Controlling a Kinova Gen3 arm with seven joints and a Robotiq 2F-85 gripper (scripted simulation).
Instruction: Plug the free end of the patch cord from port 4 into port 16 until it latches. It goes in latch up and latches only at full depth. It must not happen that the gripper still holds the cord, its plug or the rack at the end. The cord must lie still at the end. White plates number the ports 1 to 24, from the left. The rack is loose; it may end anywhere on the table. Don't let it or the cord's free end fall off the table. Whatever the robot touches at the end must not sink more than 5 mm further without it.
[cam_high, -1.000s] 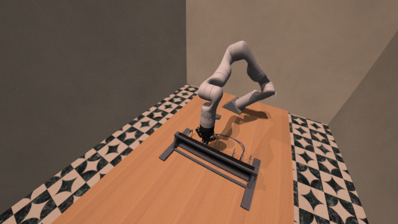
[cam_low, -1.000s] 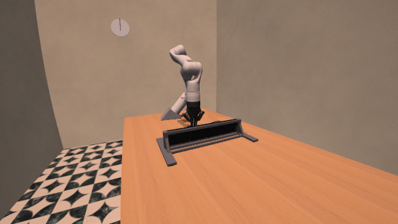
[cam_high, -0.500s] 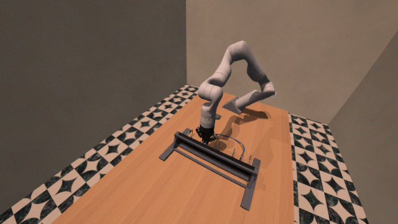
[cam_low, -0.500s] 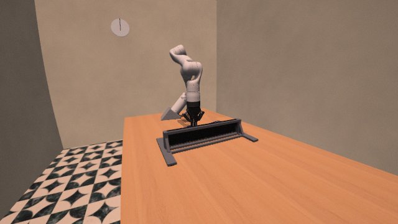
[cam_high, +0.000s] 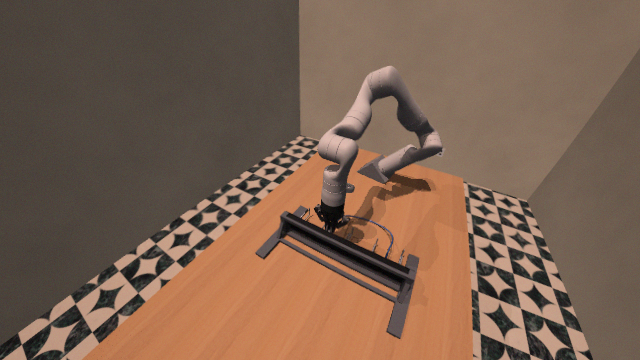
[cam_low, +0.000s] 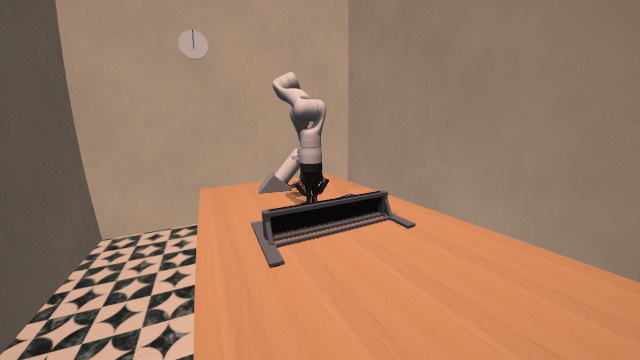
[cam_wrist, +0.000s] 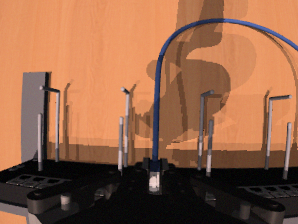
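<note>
My hand is 10 mm short of the patch cord plug and 10 mm above it.
</note>
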